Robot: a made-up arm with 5 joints.
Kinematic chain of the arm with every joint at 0, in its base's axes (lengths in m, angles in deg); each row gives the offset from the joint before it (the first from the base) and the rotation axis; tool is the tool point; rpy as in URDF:
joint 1: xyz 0 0 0.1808 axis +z
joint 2: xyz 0 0 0 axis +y
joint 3: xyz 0.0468 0 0.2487 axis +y
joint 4: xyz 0.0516 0 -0.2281 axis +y
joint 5: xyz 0.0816 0 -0.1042 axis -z
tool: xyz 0 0 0 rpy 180 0 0
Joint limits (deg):
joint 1: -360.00..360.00
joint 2: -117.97..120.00
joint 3: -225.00..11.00
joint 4: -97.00..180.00
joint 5: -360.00..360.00
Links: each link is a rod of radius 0.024 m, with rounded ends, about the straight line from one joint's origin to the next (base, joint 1, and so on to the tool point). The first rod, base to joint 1, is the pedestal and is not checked.
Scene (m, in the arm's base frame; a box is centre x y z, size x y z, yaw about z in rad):
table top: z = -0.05
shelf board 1: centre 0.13 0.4 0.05 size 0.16 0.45 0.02 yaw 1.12
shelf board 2: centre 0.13 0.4 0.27 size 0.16 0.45 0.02 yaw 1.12
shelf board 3: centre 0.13 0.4 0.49 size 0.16 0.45 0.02 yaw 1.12
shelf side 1: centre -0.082 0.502 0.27 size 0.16 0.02 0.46 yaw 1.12
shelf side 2: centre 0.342 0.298 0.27 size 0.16 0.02 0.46 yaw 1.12
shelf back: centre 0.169 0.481 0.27 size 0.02 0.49 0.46 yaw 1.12
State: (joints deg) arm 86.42 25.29 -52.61 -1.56 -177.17
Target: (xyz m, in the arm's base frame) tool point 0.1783 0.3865 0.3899
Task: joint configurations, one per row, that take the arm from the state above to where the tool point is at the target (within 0.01 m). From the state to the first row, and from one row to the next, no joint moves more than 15 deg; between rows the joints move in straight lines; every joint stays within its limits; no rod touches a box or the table.
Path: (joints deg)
1: 91.00 15.13 -38.95 0.35 -177.17
2: 95.59 4.96 -25.30 2.26 -177.17
3: 88.23 -6.35 -24.74 -0.45 -177.17
4: 80.88 -17.66 -24.19 -3.16 -177.17
5: 73.53 -28.97 -23.63 -5.86 -177.17
6: 66.17 -40.28 -23.08 -8.57 -177.17
7: 65.94 -28.61 -34.00 -8.19 -177.17
8: 65.70 -16.93 -44.92 -7.80 -177.17
9: 65.47 -5.26 -55.84 -7.41 -177.17
10: 65.24 6.42 -66.76 -7.03 -177.17

